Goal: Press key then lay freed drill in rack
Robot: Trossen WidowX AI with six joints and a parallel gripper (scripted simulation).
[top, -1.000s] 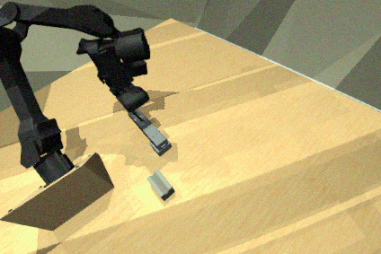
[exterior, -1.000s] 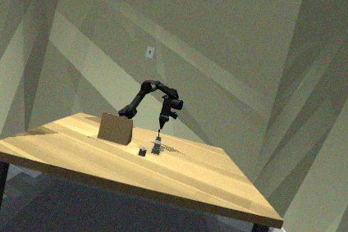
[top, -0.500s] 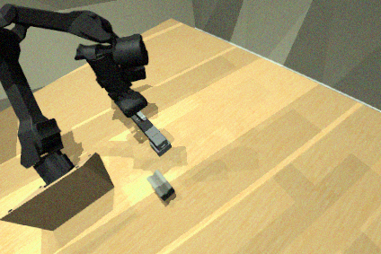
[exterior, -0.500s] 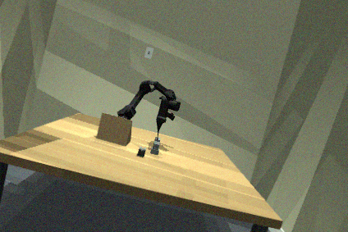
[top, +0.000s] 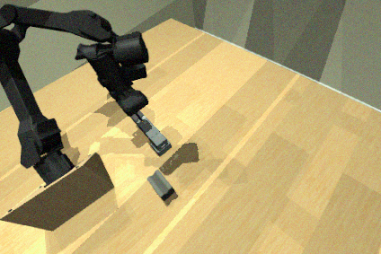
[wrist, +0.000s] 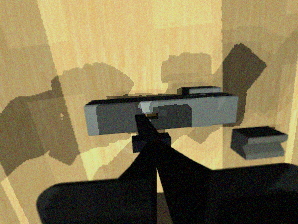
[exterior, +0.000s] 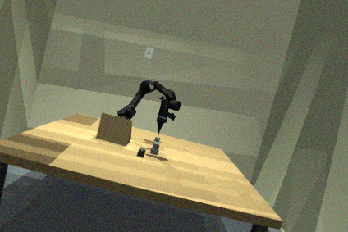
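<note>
The key is 30 mm below my gripper tip. Round my gripper tip: grey holder block (10 mm ahead, 30 mm to the right, 90 mm below); then drill (10 mm ahead, 50 mm to the right, 80 mm below); then rack (60 mm behind, 200 mm to the right, 110 mm below).
</note>
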